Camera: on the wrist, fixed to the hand. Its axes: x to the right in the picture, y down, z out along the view.
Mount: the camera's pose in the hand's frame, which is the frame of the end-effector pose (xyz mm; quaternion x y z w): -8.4 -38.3 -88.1 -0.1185 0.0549 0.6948 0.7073
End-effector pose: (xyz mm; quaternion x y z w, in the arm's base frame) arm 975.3 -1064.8 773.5 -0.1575 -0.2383 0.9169 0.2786
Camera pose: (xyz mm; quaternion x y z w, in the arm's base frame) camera 1035.8 -1010.9 721.2 0.3603 0.1525 -0.8052 0.4456
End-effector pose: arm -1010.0 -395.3 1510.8 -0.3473 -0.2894 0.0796 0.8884
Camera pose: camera -969.0 -477.1 1480.3 -0.5564 0.0760 0.6202 0.5478
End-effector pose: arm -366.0 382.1 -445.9 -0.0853 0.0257 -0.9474 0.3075
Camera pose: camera -397.1 417.7 -530.0 -0.0269 0.2066 -0.4581 0.8642
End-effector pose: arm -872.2 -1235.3 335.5 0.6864 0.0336 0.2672 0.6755
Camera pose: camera -903.6 -1155.3 291.7 0.4141 -0.4477 0.7000 0.3716
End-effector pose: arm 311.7 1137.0 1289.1 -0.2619 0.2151 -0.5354 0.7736
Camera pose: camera 227.5 1118.4 1246.0 -0.0981 0.4400 0.1699 0.8763
